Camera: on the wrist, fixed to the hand. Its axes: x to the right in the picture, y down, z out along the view.
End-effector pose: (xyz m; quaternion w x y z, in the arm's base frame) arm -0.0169 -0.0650 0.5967 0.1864 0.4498 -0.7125 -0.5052
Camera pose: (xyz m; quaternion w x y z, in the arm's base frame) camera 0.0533 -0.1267 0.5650 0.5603 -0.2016 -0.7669 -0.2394
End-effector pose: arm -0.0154 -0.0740 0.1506 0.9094 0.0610 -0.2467 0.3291
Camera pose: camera 0.0680 -0.0935 0.1017 0.3961 -0.2193 -0.1939 0.8703
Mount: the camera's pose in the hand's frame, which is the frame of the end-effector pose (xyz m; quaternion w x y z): 0.0202 -0.0651 -0.0713 0.6811 -0.0727 0.0467 0.7270
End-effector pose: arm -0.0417 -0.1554 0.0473 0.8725 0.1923 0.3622 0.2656
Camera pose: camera -0.0609 -0.1841 -0.0451 0.3983 0.3185 0.1283 0.8506
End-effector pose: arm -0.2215 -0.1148 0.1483 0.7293 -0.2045 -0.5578 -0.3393
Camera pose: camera -0.2175 -0.2131 0.1413 0.7546 -0.5820 -0.1725 0.2490
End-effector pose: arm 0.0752 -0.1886 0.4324 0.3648 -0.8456 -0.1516 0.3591
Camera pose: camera 0.1408 -0.1696 0.5036 0.0670 0.7295 -0.5024 -0.4593
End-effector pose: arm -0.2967 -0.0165 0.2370 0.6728 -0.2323 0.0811 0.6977
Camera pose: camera -0.2175 -0.0233 0.1786 0.0697 0.1808 -0.2048 -0.9594
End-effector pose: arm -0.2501 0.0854 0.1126 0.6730 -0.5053 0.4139 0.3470
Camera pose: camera -0.1988 0.0012 0.1094 0.1501 -0.1084 0.6555 0.7322
